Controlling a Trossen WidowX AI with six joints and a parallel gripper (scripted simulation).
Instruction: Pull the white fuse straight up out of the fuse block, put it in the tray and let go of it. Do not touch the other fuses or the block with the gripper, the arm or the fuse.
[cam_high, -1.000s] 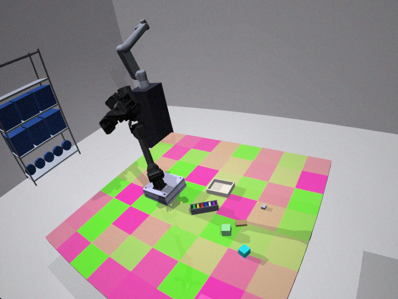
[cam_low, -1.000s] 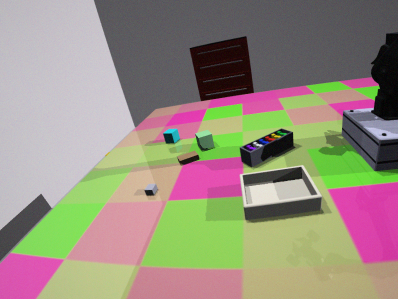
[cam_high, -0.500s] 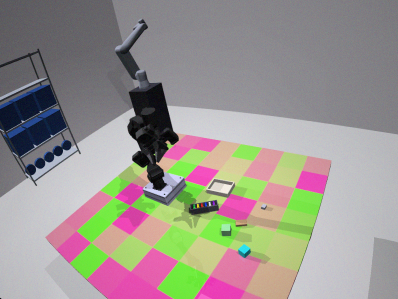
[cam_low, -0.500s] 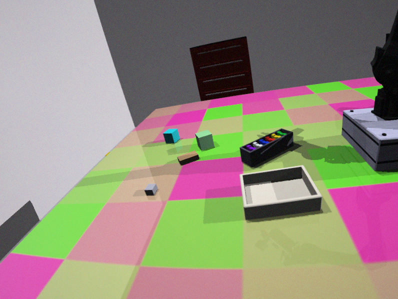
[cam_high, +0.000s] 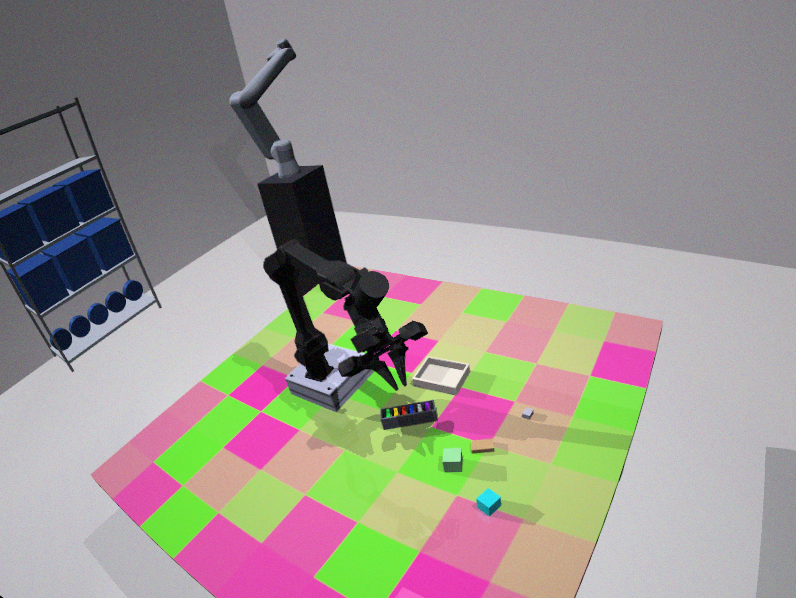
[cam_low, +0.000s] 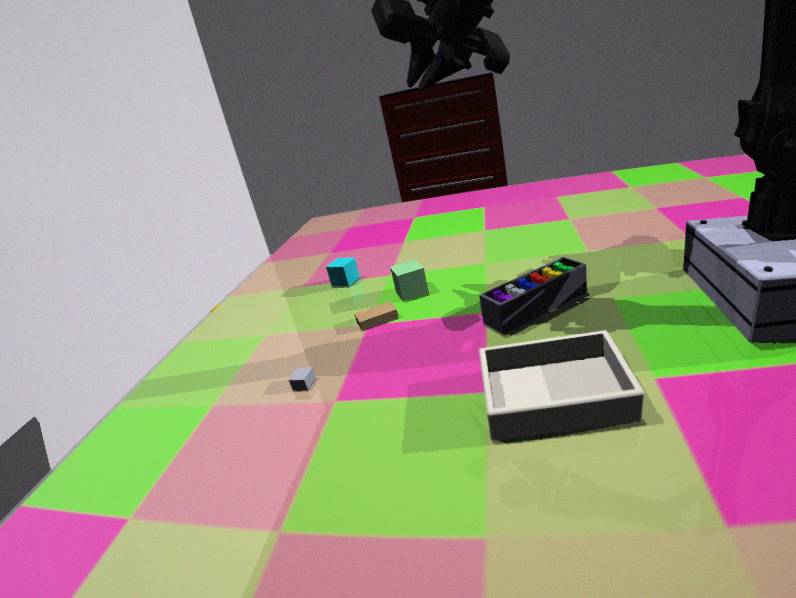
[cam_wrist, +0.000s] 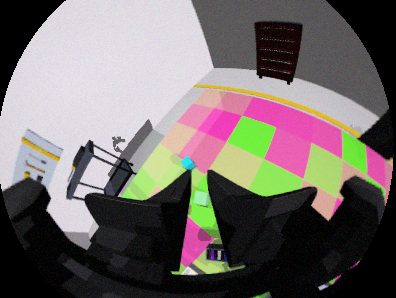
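Now: gripper tip 260 mm above the white fuse, 170 mm to the right of it and 90 mm past it. From my gripper tip the other things lie so: blue fuse (260 mm below, 160 mm to the left, 110 mm behind); flat brown block (280 mm below, 130 mm to the left, 100 mm ahead); mint cube (270 mm below, 60 mm ahead, 50 mm to the left).
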